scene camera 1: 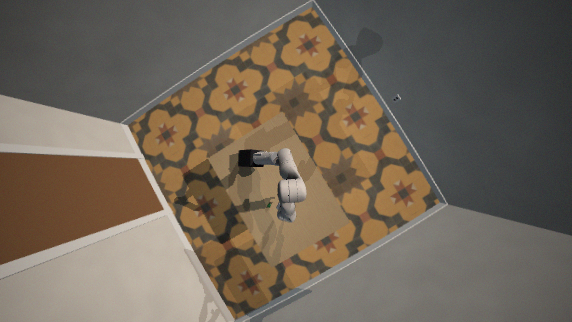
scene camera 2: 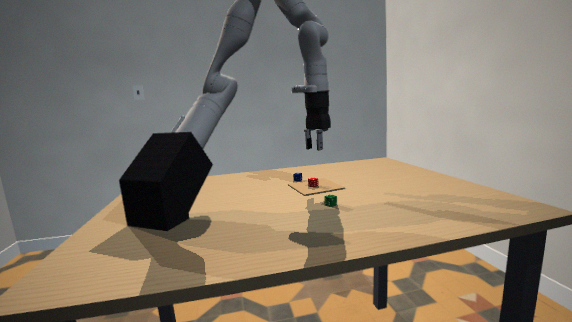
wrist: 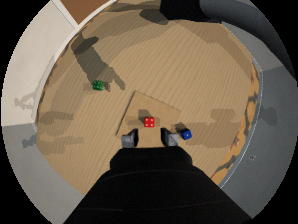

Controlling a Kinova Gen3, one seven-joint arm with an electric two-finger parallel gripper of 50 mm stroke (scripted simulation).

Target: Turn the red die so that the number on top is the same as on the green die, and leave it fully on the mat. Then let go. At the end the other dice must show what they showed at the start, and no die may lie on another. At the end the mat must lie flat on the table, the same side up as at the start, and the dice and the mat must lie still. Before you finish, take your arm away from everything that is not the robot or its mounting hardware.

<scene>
The pictures show: my gripper and a tan mat.
My gripper also shows in the wrist view.
</scene>
